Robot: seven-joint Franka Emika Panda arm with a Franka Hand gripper.
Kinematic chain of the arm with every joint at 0, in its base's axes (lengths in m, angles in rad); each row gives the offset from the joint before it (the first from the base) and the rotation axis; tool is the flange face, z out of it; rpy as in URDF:
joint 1: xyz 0 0 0.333 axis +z
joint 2: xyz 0 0 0 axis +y
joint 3: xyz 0 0 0.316 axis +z
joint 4: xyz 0.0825 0 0 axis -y
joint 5: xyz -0.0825 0 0.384 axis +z
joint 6: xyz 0 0 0 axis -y
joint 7: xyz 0.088 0 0 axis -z
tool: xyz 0 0 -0.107 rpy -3.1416 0 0
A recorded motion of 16 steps. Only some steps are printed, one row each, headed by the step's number.
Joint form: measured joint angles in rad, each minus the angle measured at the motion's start. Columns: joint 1, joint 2, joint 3, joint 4, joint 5, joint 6, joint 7.
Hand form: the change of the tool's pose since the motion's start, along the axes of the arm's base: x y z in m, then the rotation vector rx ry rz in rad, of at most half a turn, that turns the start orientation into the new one. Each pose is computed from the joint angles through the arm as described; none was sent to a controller.
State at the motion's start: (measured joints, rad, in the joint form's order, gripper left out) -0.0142 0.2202 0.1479 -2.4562 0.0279 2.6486 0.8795
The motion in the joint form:
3: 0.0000 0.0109 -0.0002 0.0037 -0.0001 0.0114 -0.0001
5: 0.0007 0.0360 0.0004 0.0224 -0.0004 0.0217 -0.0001
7: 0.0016 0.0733 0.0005 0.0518 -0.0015 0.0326 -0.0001
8: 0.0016 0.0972 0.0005 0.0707 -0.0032 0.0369 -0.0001
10: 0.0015 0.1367 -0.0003 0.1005 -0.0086 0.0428 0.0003
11: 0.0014 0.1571 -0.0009 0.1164 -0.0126 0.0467 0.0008
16: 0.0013 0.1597 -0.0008 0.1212 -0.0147 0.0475 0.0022
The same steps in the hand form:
3: 0.0014 0.0002 -0.0030 0.0017 -0.0041 -0.0006
5: 0.0070 0.0017 -0.0080 0.0056 -0.0078 -0.0003
7: 0.0152 0.0036 -0.0156 0.0106 -0.0106 0.0000
8: 0.0202 0.0045 -0.0208 0.0131 -0.0098 0.0004
10: 0.0275 0.0054 -0.0304 0.0155 -0.0062 0.0022
11: 0.0314 0.0058 -0.0353 0.0163 -0.0058 0.0036
16: 0.0331 0.0061 -0.0350 0.0161 -0.0088 0.0038

